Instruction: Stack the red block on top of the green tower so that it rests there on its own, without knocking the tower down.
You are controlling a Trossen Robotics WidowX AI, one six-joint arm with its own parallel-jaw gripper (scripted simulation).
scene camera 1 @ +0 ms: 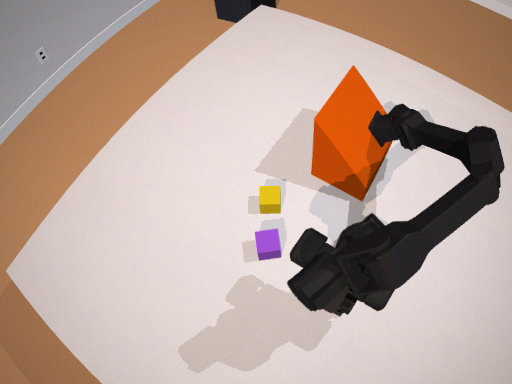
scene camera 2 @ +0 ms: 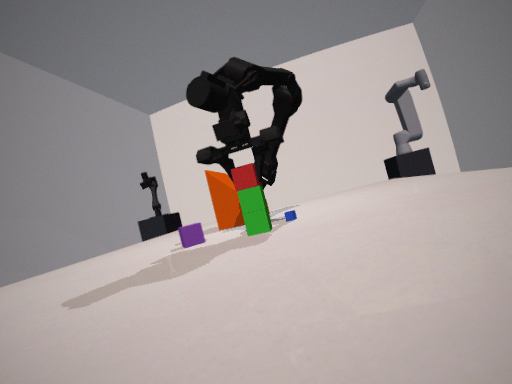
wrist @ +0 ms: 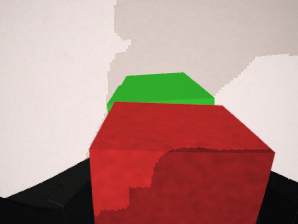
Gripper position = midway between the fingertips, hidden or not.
My gripper (scene camera 2: 248, 185) carries a red block (wrist: 147, 155). Also in view: a green block (wrist: 179, 92).
My gripper also shows in scene camera 1 (scene camera 1: 338, 283) and in the wrist view (wrist: 167, 161).
